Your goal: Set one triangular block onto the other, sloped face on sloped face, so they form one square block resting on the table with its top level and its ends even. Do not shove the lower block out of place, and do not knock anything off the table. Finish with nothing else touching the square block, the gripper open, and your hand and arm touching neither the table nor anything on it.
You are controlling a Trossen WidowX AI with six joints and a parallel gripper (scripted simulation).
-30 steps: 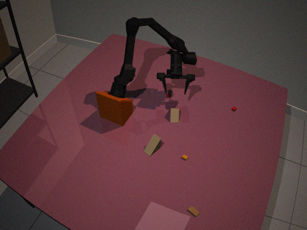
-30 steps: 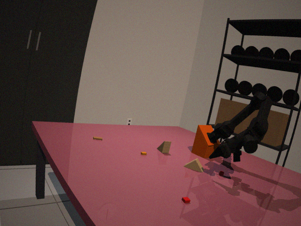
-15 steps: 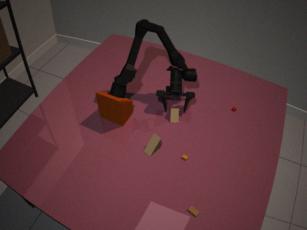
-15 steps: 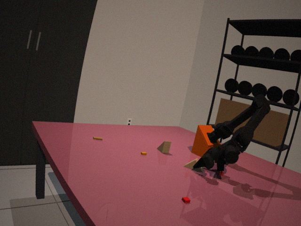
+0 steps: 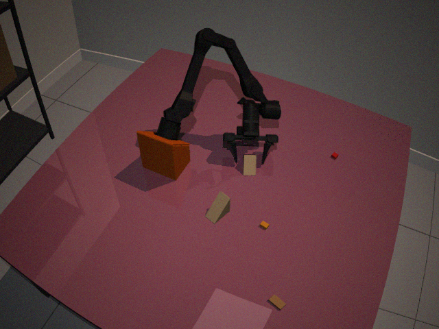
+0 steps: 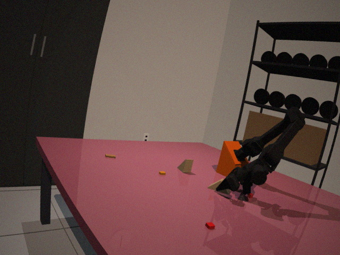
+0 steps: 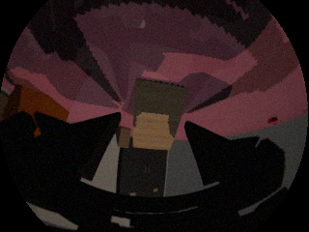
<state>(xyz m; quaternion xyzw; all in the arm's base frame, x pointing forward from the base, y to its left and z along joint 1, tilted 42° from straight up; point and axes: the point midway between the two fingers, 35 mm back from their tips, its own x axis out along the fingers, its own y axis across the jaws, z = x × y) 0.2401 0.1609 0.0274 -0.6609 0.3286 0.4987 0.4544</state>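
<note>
Right now the triangular block is 1 cm ahead of my gripper tip and 21 cm to the right of it. Also, from my gripper tip: small orange piece 15 cm ahead, 20 cm to the right, 1 cm below; then flat tan piece 31 cm ahead, 42 cm to the right, 1 cm below; then red cube 26 cm ahead, 20 cm to the left, 1 cm below.
</note>
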